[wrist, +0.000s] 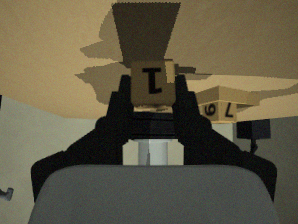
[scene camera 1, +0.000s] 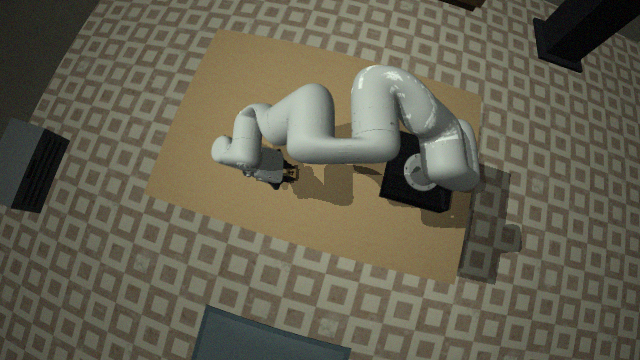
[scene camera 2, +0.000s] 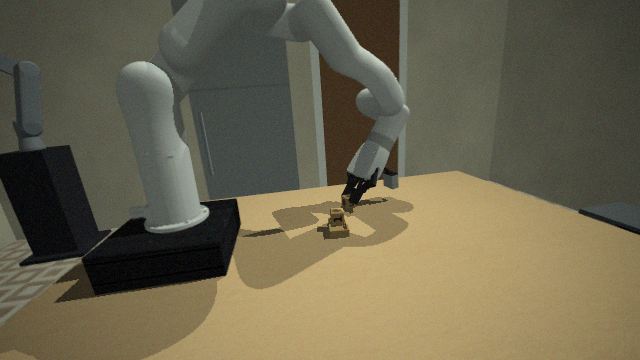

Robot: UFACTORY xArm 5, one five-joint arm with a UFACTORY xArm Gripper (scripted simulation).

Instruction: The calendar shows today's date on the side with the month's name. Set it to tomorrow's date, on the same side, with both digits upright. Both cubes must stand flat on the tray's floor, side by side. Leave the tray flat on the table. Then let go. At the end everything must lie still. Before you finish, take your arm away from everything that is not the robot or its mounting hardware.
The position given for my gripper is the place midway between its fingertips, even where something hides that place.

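Note:
Scene camera 2, my gripper [scene camera 2: 348, 200]. Wrist view, gripper [wrist: 153, 88], plus a calendar tray [wrist: 243, 99]. Scene camera 1, gripper again [scene camera 1: 291, 174].

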